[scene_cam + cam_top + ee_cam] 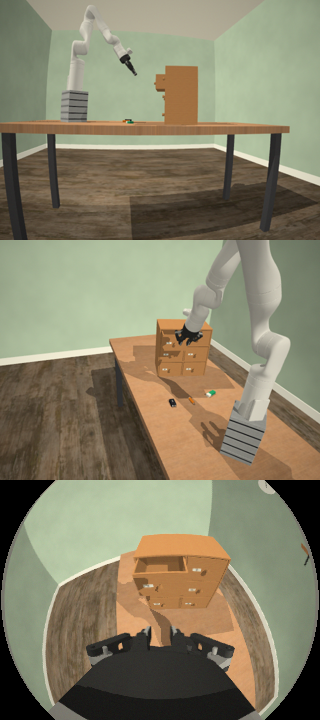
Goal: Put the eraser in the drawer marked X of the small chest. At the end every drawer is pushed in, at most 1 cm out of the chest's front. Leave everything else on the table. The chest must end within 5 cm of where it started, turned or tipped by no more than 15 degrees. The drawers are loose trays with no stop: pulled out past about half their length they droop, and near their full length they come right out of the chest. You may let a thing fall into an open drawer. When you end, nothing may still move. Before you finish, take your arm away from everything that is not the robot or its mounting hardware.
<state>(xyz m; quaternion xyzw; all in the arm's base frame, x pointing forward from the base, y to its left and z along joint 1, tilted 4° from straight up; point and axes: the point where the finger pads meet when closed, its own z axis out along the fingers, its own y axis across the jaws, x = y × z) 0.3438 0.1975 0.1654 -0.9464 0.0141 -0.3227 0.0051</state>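
Right now my hand is 340 mm above the white eraser, 200 mm to the left of it and 10 mm short of it. Round my hand: black block (340 mm below, 50 mm behind, 40 mm to the left); orange pencil stub (340 mm below, 70 mm to the right, 30 mm behind).
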